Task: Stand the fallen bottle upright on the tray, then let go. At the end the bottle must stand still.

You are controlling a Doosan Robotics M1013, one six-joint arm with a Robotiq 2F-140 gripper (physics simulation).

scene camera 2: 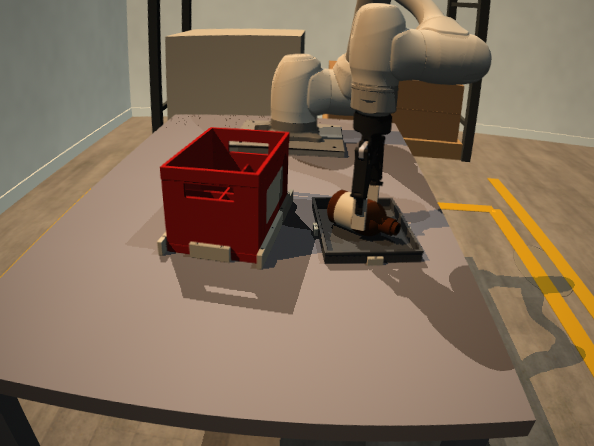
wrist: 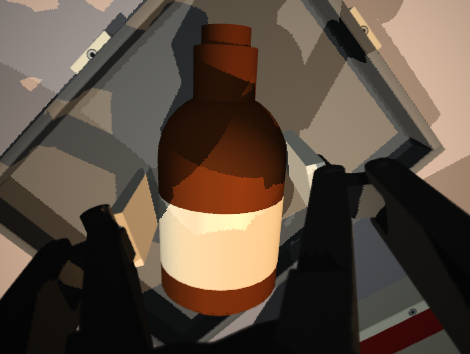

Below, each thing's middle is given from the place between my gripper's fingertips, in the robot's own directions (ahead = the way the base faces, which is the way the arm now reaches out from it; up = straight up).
Scene:
The brown bottle (scene camera 2: 339, 210) is 1 cm behind my hand, 1 cm to the right of it and 1 cm above it. Also, from my hand: shallow tray (scene camera 2: 339, 245) 1 cm behind, 2 cm below.

